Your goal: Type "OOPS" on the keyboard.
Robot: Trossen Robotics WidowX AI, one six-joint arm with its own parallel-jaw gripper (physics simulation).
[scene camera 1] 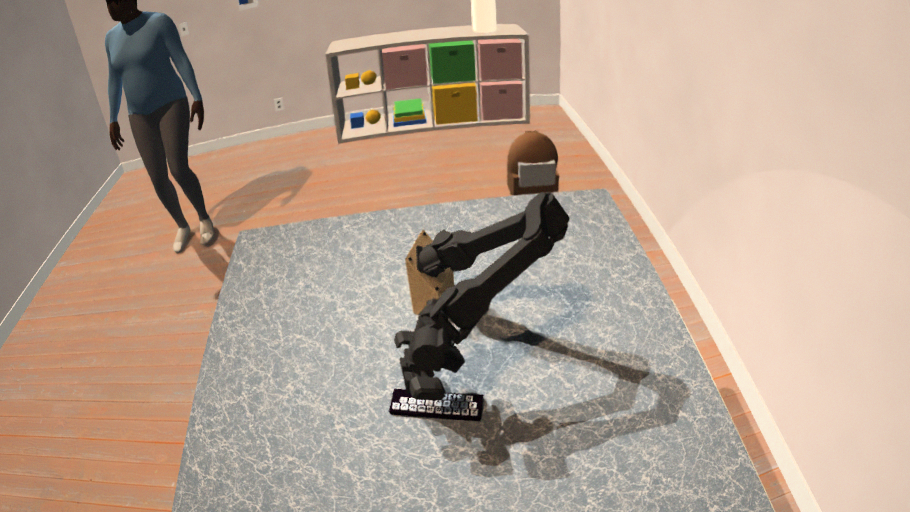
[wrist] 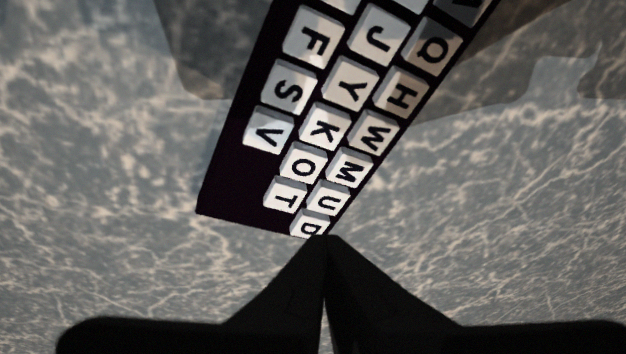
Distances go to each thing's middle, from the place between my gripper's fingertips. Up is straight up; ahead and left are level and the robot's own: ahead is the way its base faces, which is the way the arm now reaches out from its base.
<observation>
Right now my hand is 40 mm above the O key (wrist: 302,162). Round my hand: T key (wrist: 284,194) (10 mm behind, 20 mm to the right, 40 mm below); then S key (wrist: 288,87) (20 mm behind, 30 mm to the left, 40 mm below); then K key (wrist: 324,126) (20 mm to the left, 40 mm below).
</observation>
